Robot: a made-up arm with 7 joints.
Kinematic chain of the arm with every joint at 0, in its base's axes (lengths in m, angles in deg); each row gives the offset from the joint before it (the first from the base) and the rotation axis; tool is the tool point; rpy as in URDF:
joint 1: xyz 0 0 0.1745 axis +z
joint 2: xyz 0 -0.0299 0.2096 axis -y
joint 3: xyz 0 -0.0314 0.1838 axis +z
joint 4: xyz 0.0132 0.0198 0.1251 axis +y
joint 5: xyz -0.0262 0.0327 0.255 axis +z
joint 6: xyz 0 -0.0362 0.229 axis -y
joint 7: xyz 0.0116 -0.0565 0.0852 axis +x
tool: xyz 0 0 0 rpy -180 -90 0
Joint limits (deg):
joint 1: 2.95..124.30
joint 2: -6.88..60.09
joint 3: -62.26..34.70
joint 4: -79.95..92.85
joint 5: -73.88..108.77
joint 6: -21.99..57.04
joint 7: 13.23..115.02
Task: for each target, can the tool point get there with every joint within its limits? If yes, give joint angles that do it. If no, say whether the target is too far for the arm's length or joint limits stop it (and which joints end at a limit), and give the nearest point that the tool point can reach.
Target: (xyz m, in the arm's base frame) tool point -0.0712 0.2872 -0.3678
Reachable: no: joint limits stop it (at a limit: joint 1, joint 2, joint 4, joint 6) | nearest point -0.4813 0.1650 0.0964 | short by 0.631 m
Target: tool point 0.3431 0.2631 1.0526
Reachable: yes | joints 63.92 9.02 -15.95 53.65 50.26 -4.87 42.69
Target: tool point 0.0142 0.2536 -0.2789
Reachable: no: joint limits stop it (at a limit: joint 1, joint 2, joint 4, joint 6) | nearest point -0.4778 0.1807 0.1038 | short by 0.628 m
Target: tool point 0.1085 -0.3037 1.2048
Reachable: yes | joints 71.25 24.04 -38.93 21.06 5.75 31.18 44.12
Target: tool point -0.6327 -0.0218 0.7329
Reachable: yes | joints 27.71 23.66 -44.85 -58.75 -25.70 7.33 97.09
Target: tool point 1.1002 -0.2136 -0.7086
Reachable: no: too far | nearest point 0.5571 -0.2273 0.0952 | short by 0.970 m
